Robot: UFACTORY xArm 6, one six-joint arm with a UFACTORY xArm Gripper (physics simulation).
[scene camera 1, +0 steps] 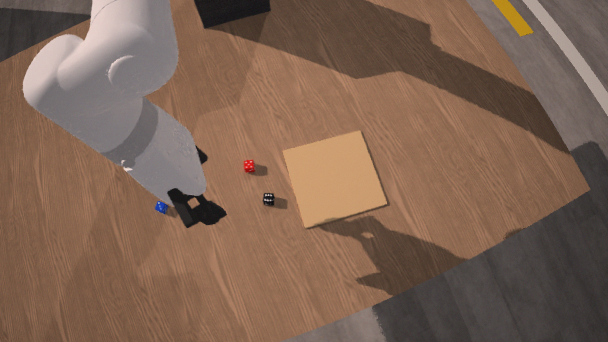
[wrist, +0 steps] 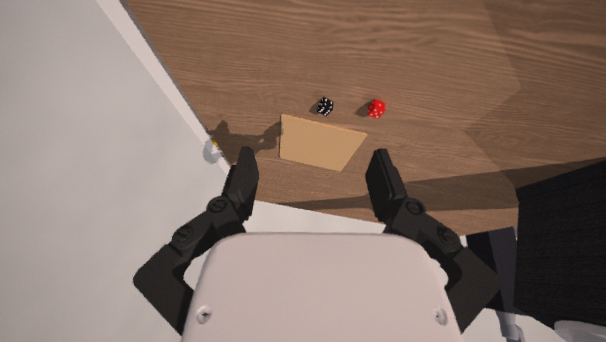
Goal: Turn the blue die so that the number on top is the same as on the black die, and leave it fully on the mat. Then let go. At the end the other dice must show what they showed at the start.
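Frame: origin at the arm's base, x ahead, y left, z up, level; metres.
Seen in the pictures: gripper, fingertip midpoint: (scene camera 1: 207,189) (wrist: 313,161).
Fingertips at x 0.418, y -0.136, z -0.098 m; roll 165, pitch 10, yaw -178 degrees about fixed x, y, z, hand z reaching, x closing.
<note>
Offsets run from my fingertips to a thing's top centre. Level surfaces: height alone.
The blue die {dx -0.054, dy -0.106, dz -0.121 m} (scene camera 1: 161,207) lies on the table at the left, off the mat, beside the arm; its top number is too small to read surely. It does not show in the wrist view. The black die {dx -0.004, dy +0.075, dz -0.121 m} (scene camera 1: 269,199) (wrist: 325,106) lies just left of the tan mat {dx -0.003, dy +0.188, dz -0.133 m} (scene camera 1: 335,180) (wrist: 300,134) in the scene view, and its top looks like a six. The red die {dx -0.070, dy +0.063, dz -0.121 m} (scene camera 1: 249,166) (wrist: 376,108) shows five on top. My gripper (scene camera 1: 215,186) (wrist: 313,161) is open and empty, above the table between the blue and black dice in the scene view.
A dark box (scene camera 1: 232,11) (wrist: 560,240) stands at the top of the scene view and at the right of the wrist view. The wooden table's {dz -0.137 m} (scene camera 1: 450,200) edge runs beyond the mat. The arm covers the upper left of the scene view.
</note>
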